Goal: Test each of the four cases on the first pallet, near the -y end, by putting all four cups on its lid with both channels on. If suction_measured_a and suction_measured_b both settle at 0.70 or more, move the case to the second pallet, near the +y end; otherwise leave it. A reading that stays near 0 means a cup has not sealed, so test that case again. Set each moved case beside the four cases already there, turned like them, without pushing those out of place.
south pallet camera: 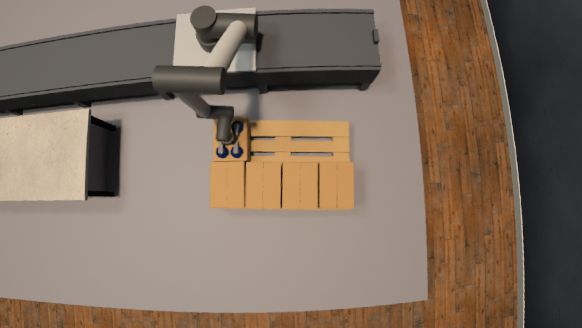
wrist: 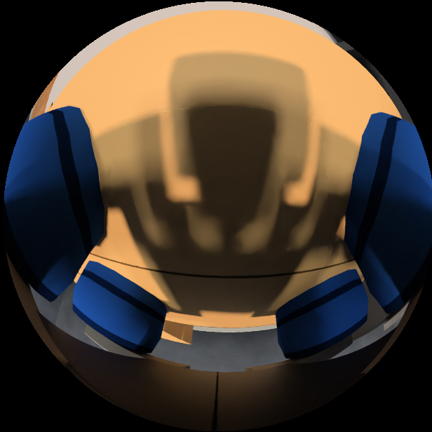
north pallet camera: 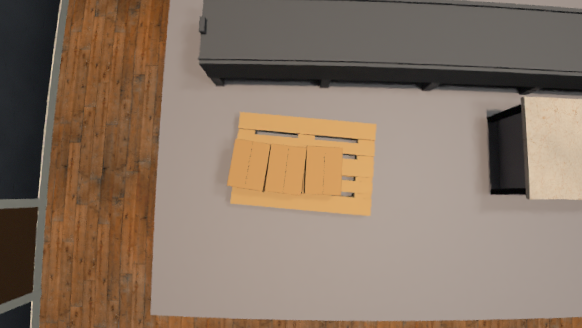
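Note:
The first pallet (north pallet camera: 310, 125) bears three tan cases (north pallet camera: 256, 165) (north pallet camera: 277, 169) (north pallet camera: 332, 171) side by side, slightly fanned. The second pallet (south pallet camera: 315, 129) bears a neat row of cases (south pallet camera: 220, 185) (south pallet camera: 255, 185) (south pallet camera: 292, 185) (south pallet camera: 327, 185) along its lower side. Another case (south pallet camera: 228, 158) (wrist: 220, 30) sits above the row's left end, turned like them. My vacuum head (south pallet camera: 229, 140) (wrist: 220, 215) is over this case, its blue cups down on the lid and shut on it. The cups' contact edges are partly hidden, and the arm covers one cup in the south view.
The dark floor rail (north pallet camera: 380, 40) (south pallet camera: 315, 40) runs along the upper side of both pallet views, with the arm's pale carriage (south pallet camera: 182, 45) on it. A pale-topped table (north pallet camera: 555, 150) (south pallet camera: 40, 155) stands between the pallets. Bare slats lie right of the case under the cups.

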